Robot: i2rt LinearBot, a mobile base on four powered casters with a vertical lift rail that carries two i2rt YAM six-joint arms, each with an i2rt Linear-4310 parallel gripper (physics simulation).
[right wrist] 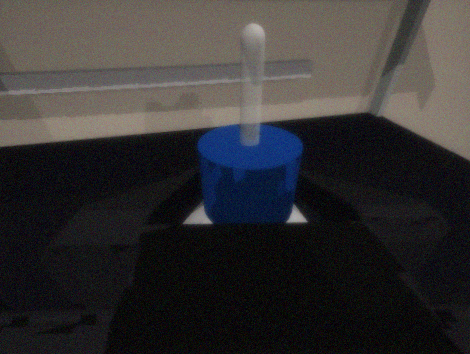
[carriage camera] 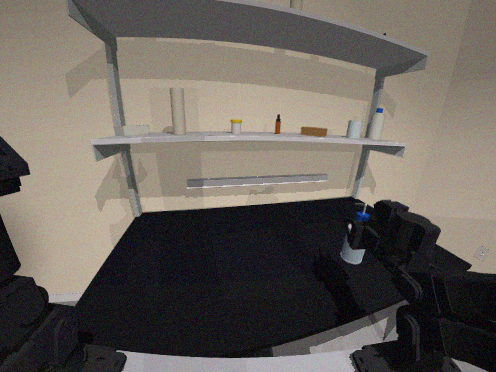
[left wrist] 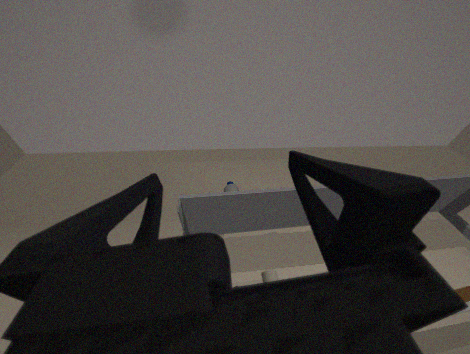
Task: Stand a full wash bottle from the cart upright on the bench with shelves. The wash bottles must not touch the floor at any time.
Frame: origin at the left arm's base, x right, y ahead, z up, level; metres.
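Seen in the pictures: left gripper, fingertip midpoint: point(left wrist: 223, 169); right gripper, fingertip midpoint: point(carriage camera: 351, 219); left arm's base at its link origin: point(carriage camera: 69, 369); right arm's base at its link origin: point(carriage camera: 405, 365).
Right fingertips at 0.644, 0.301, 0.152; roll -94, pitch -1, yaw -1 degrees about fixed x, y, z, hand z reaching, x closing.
Observation:
Pixels of each thing's top centre, then the offset from my right fingertips to it, as dx, dy, dz. Level surfaces: height alone.
- wash bottle at its top centre: point(right wrist: 258, 22) point(carriage camera: 365, 203) +0.001, -0.036, +0.072
- black bench at its surface level: dz -0.250
- tall beige cylinder at its top centre: point(left wrist: 268, 272) point(carriage camera: 176, 88) -0.592, +0.318, +0.385
- yellow-lidded jar at its top centre: point(carriage camera: 236, 119) -0.359, +0.392, +0.267
- amber bottle at its top centre: point(carriage camera: 278, 114) -0.158, +0.452, +0.299
- brown box at its top centre: point(carriage camera: 314, 127) point(left wrist: 451, 291) +0.037, +0.476, +0.247
- pale cup at its top centre: point(carriage camera: 355, 121) +0.264, +0.477, +0.297
- blue-capped bottle at its top centre: point(carriage camera: 379, 108) +0.467, +0.565, +0.385
A wash bottle point(carriage camera: 352, 253) point(right wrist: 250, 187) with a blue cap, a white bent spout and a pale bluish-white body is upright over the right part of the black bench point(carriage camera: 215, 270) in the carriage view. My right gripper point(carriage camera: 356, 235) is shut on it just below the cap. I cannot tell whether the bottle's base touches the bench top. In the right wrist view, the cap and spout show, and most of the body is hidden. My left gripper point(left wrist: 223, 169) is open and empty, raised high and pointing toward the ceiling and upper shelf. The cart does not show.
Above the bench, the lower shelf point(carriage camera: 210, 137) holds a tall beige cylinder point(carriage camera: 178, 111), a yellow-lidded jar point(carriage camera: 236, 127), an amber bottle point(carriage camera: 278, 125), a brown box point(carriage camera: 314, 131), a pale cup point(carriage camera: 354, 129) and a blue-capped bottle point(carriage camera: 377, 125). The upper shelf point(carriage camera: 250, 25) overhangs it.

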